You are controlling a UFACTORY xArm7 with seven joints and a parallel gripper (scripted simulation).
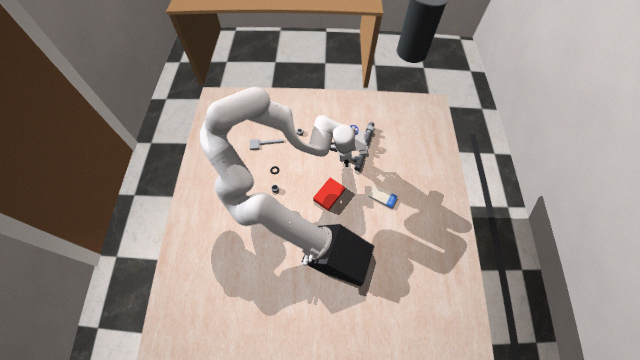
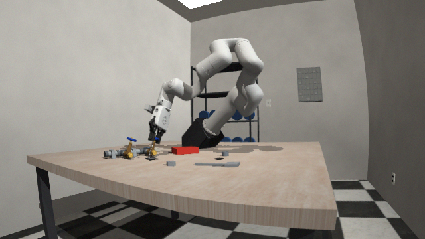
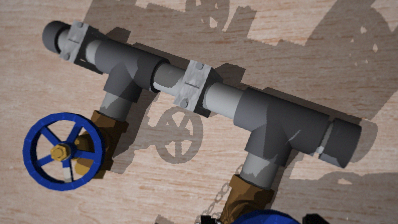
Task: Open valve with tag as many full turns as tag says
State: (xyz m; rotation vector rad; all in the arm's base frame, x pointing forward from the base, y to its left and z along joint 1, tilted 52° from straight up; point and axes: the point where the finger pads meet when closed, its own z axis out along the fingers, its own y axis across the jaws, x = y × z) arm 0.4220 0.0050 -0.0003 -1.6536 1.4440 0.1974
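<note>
The black tag is 8 cm below my hand, 7 cm ahead of it and 6 cm to the left of it. Also, from my hand: red block 17 cm behind, 7 cm below, 2 cm to the left; then white box 20 cm to the right, 12 cm behind, 8 cm below; then grey flat tool 39 cm to the left, 8 cm below.
</note>
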